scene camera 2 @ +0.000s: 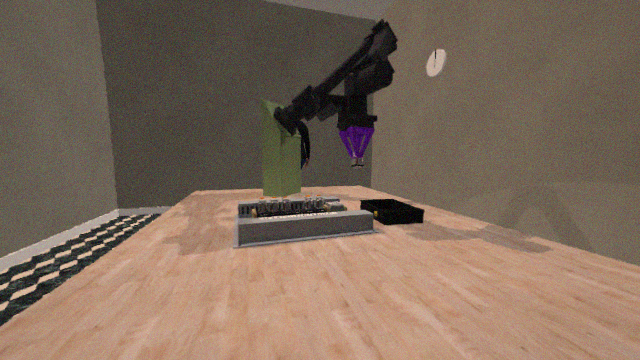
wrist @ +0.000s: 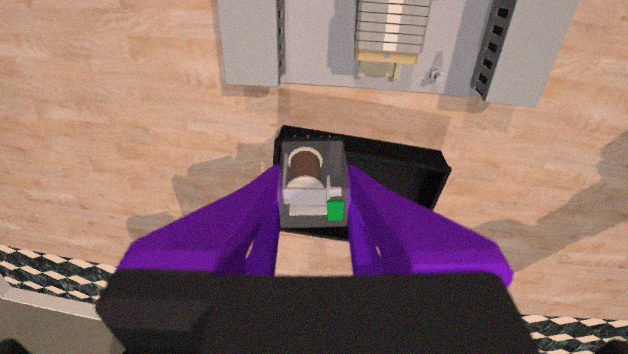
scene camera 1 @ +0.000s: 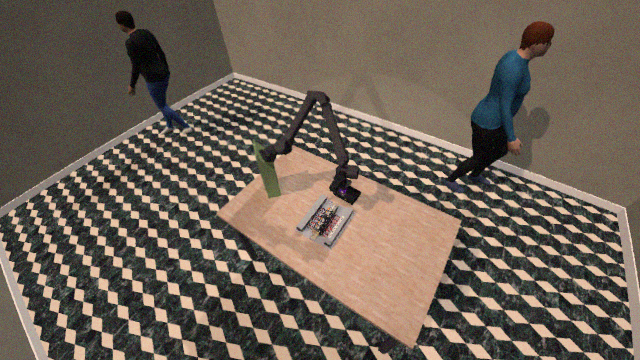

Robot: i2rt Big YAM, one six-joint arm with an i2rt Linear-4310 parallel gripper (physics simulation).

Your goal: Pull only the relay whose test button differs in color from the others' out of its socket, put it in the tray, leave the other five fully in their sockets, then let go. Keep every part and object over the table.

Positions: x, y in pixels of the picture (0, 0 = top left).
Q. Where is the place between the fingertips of my gripper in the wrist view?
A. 313, 178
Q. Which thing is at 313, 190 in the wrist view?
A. A clear relay.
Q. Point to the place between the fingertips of my gripper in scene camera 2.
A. At 356, 158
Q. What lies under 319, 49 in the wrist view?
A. A grey panel.
